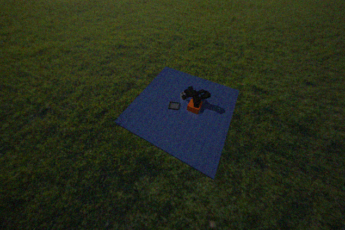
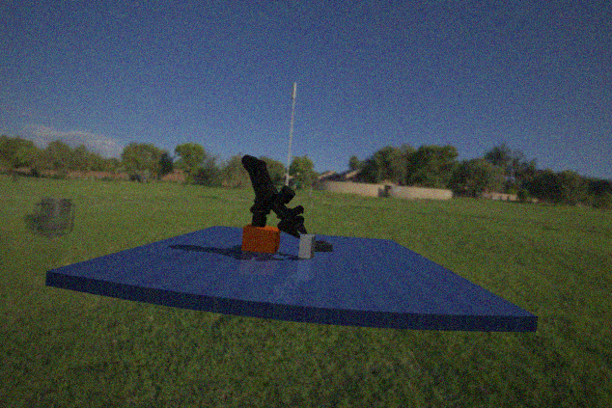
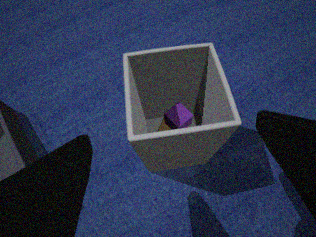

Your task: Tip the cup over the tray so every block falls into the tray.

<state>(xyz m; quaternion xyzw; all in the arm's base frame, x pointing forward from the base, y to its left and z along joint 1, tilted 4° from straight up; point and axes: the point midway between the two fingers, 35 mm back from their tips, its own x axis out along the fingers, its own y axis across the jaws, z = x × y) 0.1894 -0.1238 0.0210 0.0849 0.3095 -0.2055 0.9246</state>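
My gripper tip is now 20 mm short of the purple block, 20 mm to the left of it and 40 mm above it. The rest, counted from my gripper tip: square cup 20 mm ahead, 10 mm to the right, 60 mm below; tan block 20 mm ahead, 10 mm to the right, 60 mm below.
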